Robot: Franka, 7 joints.
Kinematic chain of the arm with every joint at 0, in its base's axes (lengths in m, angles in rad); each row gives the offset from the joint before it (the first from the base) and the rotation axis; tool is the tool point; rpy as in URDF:
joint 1: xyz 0 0 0.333 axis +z
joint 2: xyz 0 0 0 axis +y
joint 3: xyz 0 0 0.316 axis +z
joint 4: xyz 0.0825 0 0 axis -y
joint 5: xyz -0.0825 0 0.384 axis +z
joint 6: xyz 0 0 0 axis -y
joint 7: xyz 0.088 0 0 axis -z
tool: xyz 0 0 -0.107 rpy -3.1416 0 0
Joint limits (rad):
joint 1: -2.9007..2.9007
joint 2: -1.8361..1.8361
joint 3: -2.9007..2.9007
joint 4: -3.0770..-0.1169
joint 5: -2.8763..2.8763
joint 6: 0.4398..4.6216
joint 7: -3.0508..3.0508
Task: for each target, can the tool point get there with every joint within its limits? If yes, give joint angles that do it. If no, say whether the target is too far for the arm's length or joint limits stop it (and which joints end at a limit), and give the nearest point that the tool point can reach.
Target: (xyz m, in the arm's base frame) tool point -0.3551 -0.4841 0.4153
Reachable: yes | joints -1.5313 0.8111 -0.9135 -1.2145 -0.1421 0.8502 1.9982
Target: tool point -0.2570 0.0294 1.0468
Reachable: yes | joints 2.1834 -0.5898 0.2902 -1.3456 1.1221 2.2037 -0.2955
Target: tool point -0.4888 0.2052 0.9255
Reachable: yes | joints -2.3740 0.1894 -1.2298 -1.1292 -1.8232 1.8657 0.7648
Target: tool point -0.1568 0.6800 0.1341
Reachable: yes | joints 1.3089 1.4634 1.0576 -1.3676 0.5220 4.0453 -0.1415
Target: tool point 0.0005 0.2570 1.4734
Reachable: no: too far | nearest point 0.0004 0.1886 1.1699 | short by 0.311 m
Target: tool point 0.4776 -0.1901 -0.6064
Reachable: no: too far | nearest point 0.4038 -0.1607 -0.3388 | short by 0.279 m
